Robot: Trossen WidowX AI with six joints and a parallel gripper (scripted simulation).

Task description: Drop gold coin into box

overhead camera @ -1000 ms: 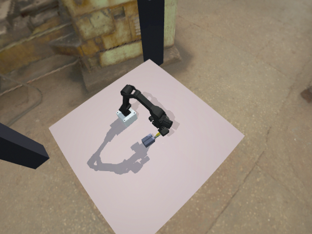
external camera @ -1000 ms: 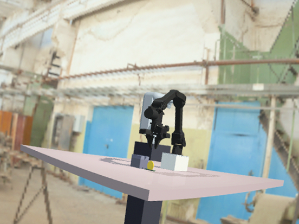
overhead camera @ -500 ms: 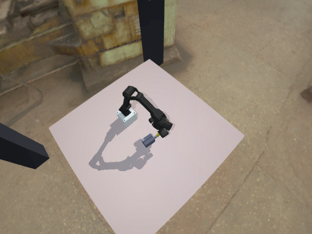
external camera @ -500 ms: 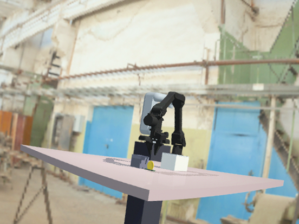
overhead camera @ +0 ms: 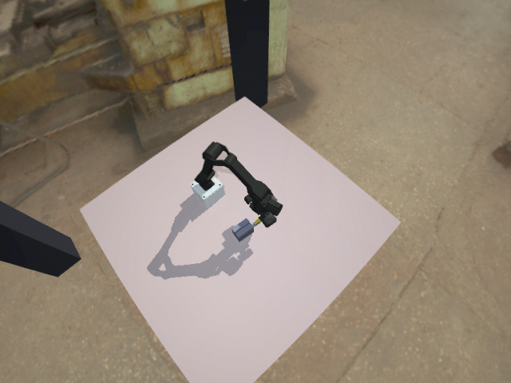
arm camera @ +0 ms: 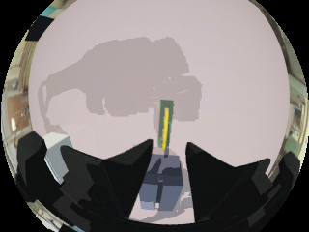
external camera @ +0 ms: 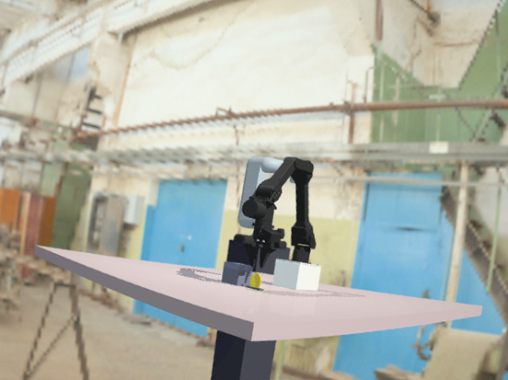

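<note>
The gold coin is 50 mm below my gripper tip.
</note>
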